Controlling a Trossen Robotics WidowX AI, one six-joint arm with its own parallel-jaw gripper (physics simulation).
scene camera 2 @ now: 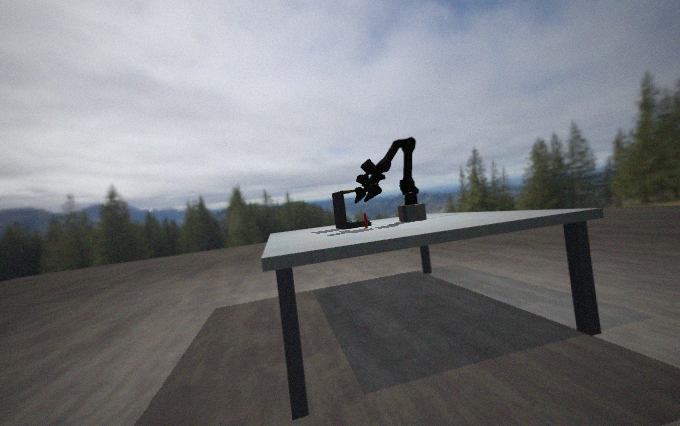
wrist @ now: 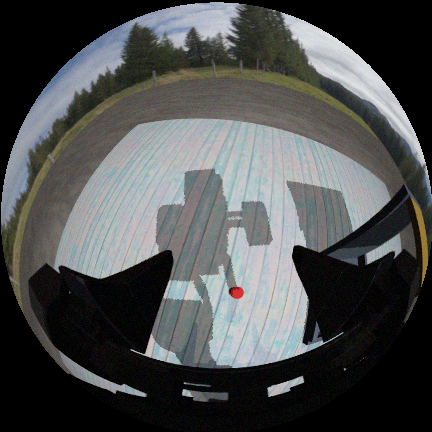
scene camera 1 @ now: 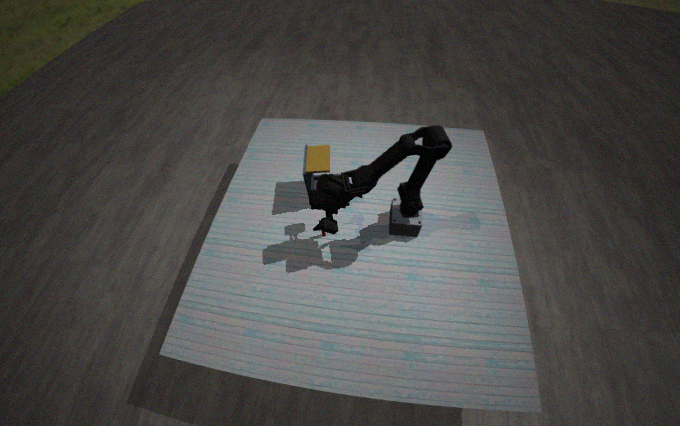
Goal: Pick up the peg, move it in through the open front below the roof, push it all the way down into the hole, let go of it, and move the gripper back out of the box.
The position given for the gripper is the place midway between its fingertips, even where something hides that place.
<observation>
The gripper (scene camera 1: 312, 219) is open, holding nothing. Also in view: a box with yellow roof (wrist: 312, 334).
The gripper is seen too in the wrist view (wrist: 234, 255).
</observation>
